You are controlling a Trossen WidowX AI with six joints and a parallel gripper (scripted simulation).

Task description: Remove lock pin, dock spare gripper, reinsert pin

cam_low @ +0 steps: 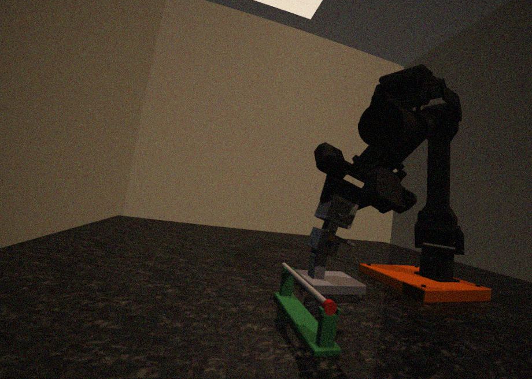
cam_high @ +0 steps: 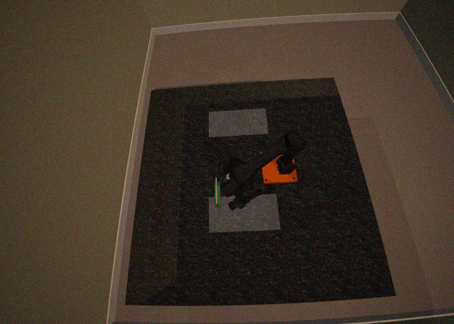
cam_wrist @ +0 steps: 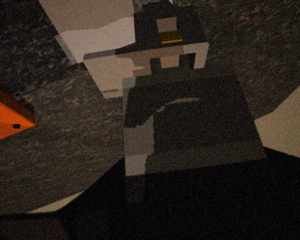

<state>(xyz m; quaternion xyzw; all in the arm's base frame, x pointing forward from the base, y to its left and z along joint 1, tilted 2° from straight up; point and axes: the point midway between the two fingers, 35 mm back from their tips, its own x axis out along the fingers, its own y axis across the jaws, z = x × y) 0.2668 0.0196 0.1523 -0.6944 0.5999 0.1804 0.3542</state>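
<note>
Now: gripper tip 110 mm short of the green rack, 140 mm to the right of it and 120 mm above it. From my gripper tip the other things lie so: grey socket: 10 mm ahead, 20 mm to the left, 100 mm below; spare gripper: 10 mm to the left, 10 mm below.
</note>
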